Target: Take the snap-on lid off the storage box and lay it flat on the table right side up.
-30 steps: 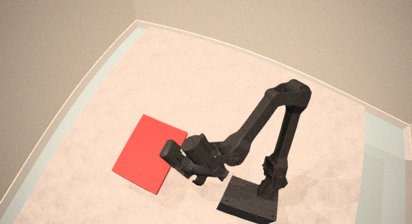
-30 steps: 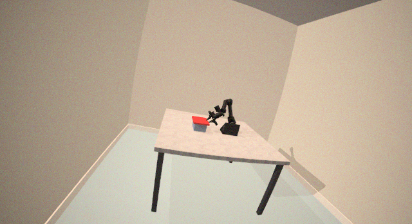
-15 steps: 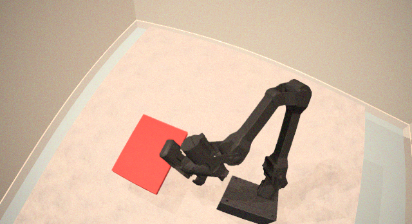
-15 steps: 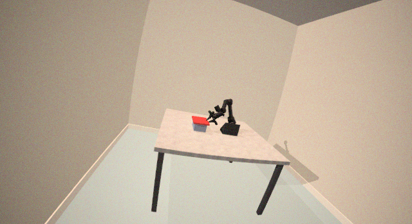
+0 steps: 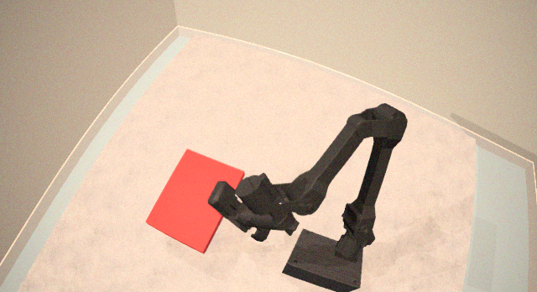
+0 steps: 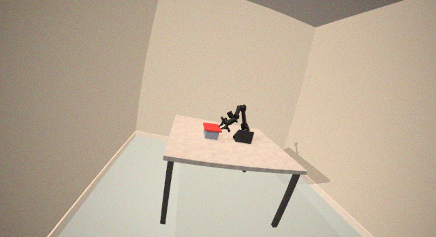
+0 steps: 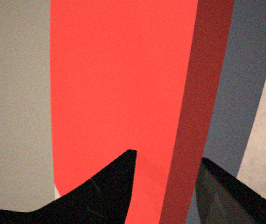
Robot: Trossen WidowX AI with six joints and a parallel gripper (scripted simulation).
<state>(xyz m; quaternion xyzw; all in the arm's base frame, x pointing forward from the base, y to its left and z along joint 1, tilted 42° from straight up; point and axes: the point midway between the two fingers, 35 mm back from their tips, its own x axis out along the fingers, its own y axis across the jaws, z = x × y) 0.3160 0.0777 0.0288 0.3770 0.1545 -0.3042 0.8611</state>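
My gripper tip is now 8 cm short of the red lid. From my gripper tip the other things lie so: storage box (8 cm ahead, 5 cm below).
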